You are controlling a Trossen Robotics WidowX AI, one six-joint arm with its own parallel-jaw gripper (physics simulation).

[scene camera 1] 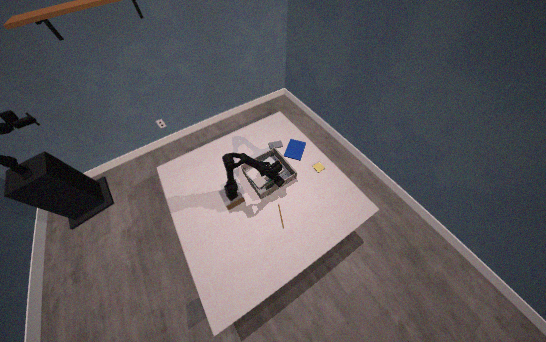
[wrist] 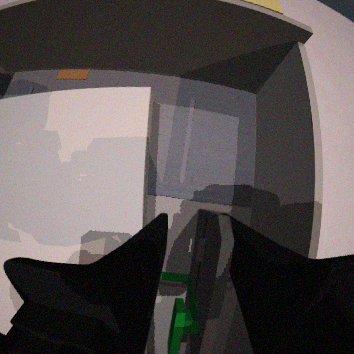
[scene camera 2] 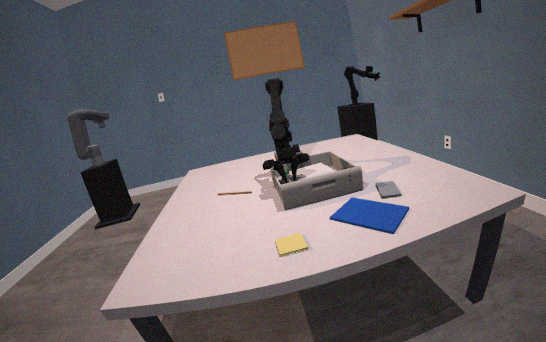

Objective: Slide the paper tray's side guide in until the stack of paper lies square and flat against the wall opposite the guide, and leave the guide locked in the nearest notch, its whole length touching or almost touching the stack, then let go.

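Places are measured from the arm's base along level axes (x ahead, y left, z up), in centimetres.
Where they show: gripper, between the fingertips: [scene camera 1: 277, 178] [wrist: 192, 219]; arm's base, origin of its link: [scene camera 1: 232, 195].
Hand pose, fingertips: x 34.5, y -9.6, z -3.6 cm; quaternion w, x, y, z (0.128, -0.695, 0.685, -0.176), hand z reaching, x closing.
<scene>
Things, the pixels of their top centre, and the offset from my fingertips.
- grey paper tray, centre of its top: [scene camera 2: 309, 164] [scene camera 1: 268, 168] dy +9.6, dx -0.9, dz +4.9 cm
- white paper stack, centre of its top: [wrist: 28, 248] [scene camera 2: 314, 173] [scene camera 1: 264, 171] dy +12.0, dx -2.8, dz -0.6 cm
- dark grey side guide, centre of its top: [wrist: 190, 339] dy +0.5, dx -5.4, dz +3.4 cm
- green lever, centre of its top: [wrist: 169, 338] dy +1.5, dx -5.2, dz +3.4 cm
- blue notebook, centre of its top: [scene camera 2: 370, 212] [scene camera 1: 295, 148] dy +13.8, dx +33.7, dz -3.9 cm
- grey block, centre of its top: [scene camera 2: 387, 188] [scene camera 1: 275, 144] dy +29.3, dx +24.1, dz -3.7 cm
- yellow notepad, centre of its top: [scene camera 2: 290, 242] [scene camera 1: 318, 166] dy -13.0, dx +34.5, dz -3.6 cm
- thin brown stick, centre of its top: [scene camera 2: 234, 192] [scene camera 1: 281, 215] dy -22.4, dx -16.7, dz -4.0 cm
The grey paper tray [scene camera 1: 265, 193] [scene camera 2: 322, 191] [wrist: 285, 150] stands on the table. A white paper stack [scene camera 1: 254, 177] [scene camera 2: 319, 171] [wrist: 100, 175] lies inside it; its contact with the opposite wall cannot be judged. In the wrist view, the dark grey side guide [wrist: 207, 245] stands upright, with a gap between it and the stack's right edge. A green lever [wrist: 181, 320] is on the guide's stack side. My gripper [scene camera 2: 290, 180] [wrist: 192, 219] is partly open and points down into the tray. Its fingers are on either side of the guide and do not grip it.
A blue notebook [scene camera 1: 295, 149] [scene camera 2: 371, 215], a grey block [scene camera 1: 275, 144] [scene camera 2: 388, 189] and a yellow notepad [scene camera 1: 318, 167] [scene camera 2: 291, 244] lie beyond the tray. A thin brown stick [scene camera 1: 281, 216] [scene camera 2: 235, 193] lies beside it. The tray's walls surround my fingers.
</scene>
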